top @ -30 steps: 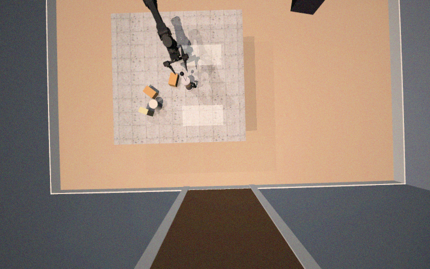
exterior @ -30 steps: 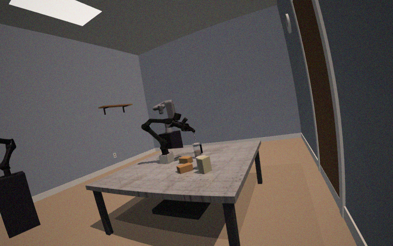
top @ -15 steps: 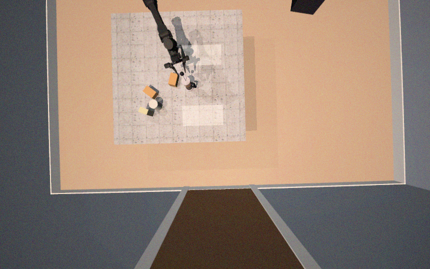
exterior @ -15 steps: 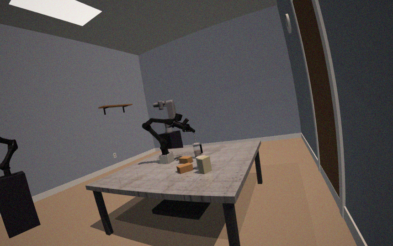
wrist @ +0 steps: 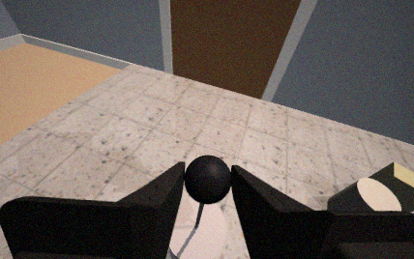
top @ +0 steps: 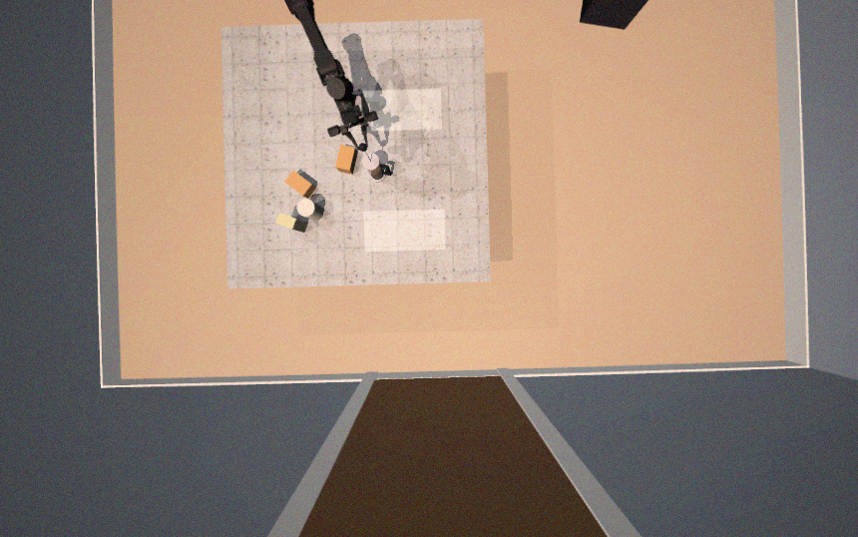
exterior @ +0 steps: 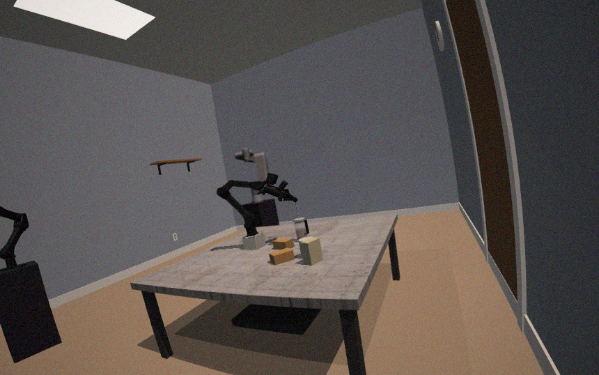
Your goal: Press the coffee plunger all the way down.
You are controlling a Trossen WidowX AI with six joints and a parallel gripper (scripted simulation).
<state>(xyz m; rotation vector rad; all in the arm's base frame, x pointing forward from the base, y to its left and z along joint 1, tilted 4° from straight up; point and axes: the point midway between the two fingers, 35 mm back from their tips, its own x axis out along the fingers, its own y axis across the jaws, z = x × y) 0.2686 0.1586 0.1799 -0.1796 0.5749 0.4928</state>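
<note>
My gripper tip is now 140 mm above the coffee press and 10 mm to the right of it. Also, from my gripper tip: cream block 350 mm to the right, 300 mm ahead, 220 mm below.
</note>
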